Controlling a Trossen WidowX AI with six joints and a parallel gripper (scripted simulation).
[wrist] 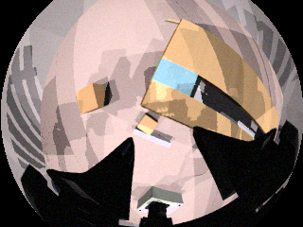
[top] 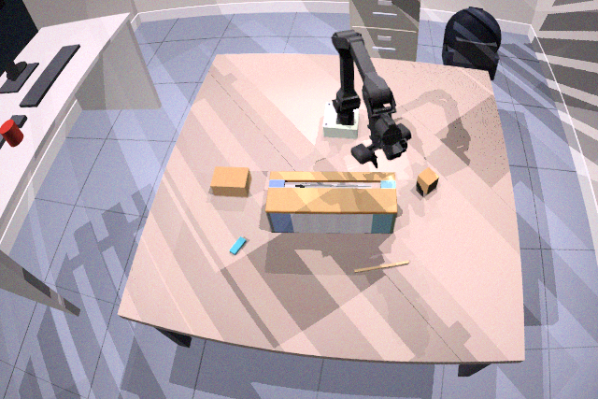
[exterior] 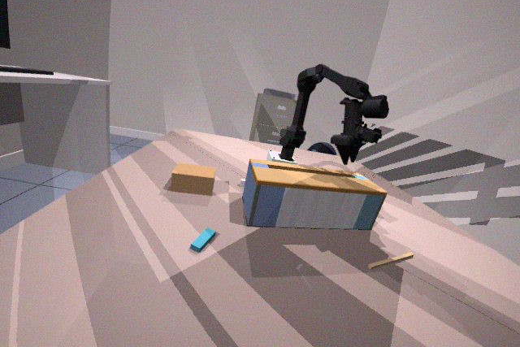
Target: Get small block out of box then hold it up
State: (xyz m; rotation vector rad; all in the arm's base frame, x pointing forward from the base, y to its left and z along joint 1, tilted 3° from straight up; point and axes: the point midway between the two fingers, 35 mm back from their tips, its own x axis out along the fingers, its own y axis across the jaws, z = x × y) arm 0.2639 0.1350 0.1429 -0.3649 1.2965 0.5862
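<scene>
My gripper tip is 140 mm above the small brown block, 30 mm past it and 10 mm to the right of it. The rest, counted from my gripper tip: thin wooden stick (280 mm ahead, 150 mm below, 20 mm to the left).
</scene>
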